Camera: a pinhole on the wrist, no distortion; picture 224 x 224 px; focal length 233.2 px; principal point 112.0 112.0 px. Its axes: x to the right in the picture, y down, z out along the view. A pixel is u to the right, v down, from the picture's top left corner.
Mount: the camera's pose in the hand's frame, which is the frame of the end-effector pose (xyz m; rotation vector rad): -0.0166 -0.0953 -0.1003 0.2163 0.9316 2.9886
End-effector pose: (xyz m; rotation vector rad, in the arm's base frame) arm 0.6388 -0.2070 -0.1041 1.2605 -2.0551 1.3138
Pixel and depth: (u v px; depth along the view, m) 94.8 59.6 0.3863
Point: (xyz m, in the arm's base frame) 0.4662 -0.3452 -0.2385
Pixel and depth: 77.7 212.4 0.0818
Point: 0.6993 -0.2094 -0.0512
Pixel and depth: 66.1 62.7 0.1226
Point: 0.6295 -0.2028 -0.0763
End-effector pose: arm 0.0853 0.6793 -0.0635 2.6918 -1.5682 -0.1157
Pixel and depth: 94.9 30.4 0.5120
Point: -0.1856 0.4439 -0.2576
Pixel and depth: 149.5 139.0 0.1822
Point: 0.0775 0.7025 -0.1265
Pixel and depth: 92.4 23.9 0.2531
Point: -0.0105 0.5882 -0.1067
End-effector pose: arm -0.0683 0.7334 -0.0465 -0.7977 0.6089 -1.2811
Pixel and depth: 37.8 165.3 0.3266
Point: 0.1234 0.6405 0.0557
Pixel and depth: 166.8 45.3 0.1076
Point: -0.0996 0.7559 -0.0571
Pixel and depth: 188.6 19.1 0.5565
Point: 0.3446 0.9452 -0.2290
